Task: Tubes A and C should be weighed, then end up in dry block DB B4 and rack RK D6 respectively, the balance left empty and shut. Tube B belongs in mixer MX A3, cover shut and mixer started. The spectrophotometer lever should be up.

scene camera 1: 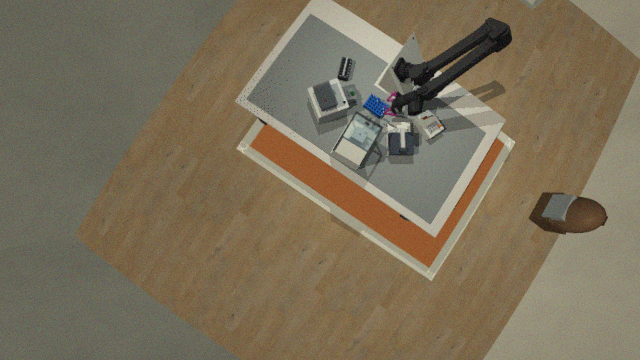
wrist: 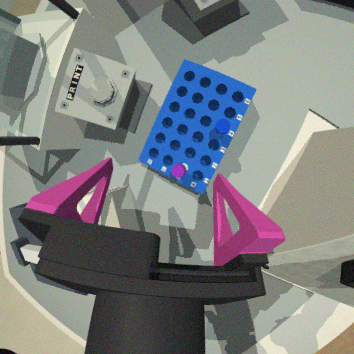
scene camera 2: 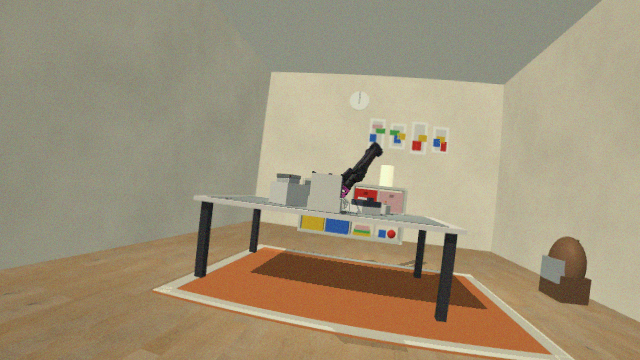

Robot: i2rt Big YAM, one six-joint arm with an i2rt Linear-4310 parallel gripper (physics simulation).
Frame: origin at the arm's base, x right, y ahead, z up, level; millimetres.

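Seen in the pictures: gripper, fingertip midpoint: (scene camera 1: 385,107) (wrist: 164,170); arm's base, link origin: (scene camera 1: 400,70).
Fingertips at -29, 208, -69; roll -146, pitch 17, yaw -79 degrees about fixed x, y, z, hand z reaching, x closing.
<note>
Offsets run from my fingertips to a thing's top centre, as dx, dy, dz.
The blue tube rack {+49, -4, -41} (scene camera 1: 376,105) (wrist: 182,129) stands in front of my gripper (scene camera 1: 386,105) (wrist: 164,170), which is open and empty, its fingertips near the rack's near edge. A magenta-capped tube {+0, -8, -16} (wrist: 178,171) stands in the rack's nearest row, and a blue-capped tube {+55, -33, -16} (wrist: 222,126) stands along its right side. I cannot tell which letters they carry. The glass-walled balance {+56, +237, +152} (scene camera 1: 357,137) (wrist: 22,75) is left of the rack in the wrist view; its door state is unclear. A dark device with a white bar {-168, +112, +31} (scene camera 1: 401,142) and a white device with a dark lid {+280, +108, +119} (scene camera 1: 327,97) stand on the table.
The PRINT button box {+52, +95, +4} (wrist: 95,90) stands between balance and rack. A small black block {+328, -114, -23} (scene camera 1: 345,68) lies behind the dark-lidded device. A keypad device {-285, -60, -1} (scene camera 1: 431,125) stands near the arm. An upright pale panel (scene camera 1: 412,50) (wrist: 315,175) is right of the rack in the wrist view.
</note>
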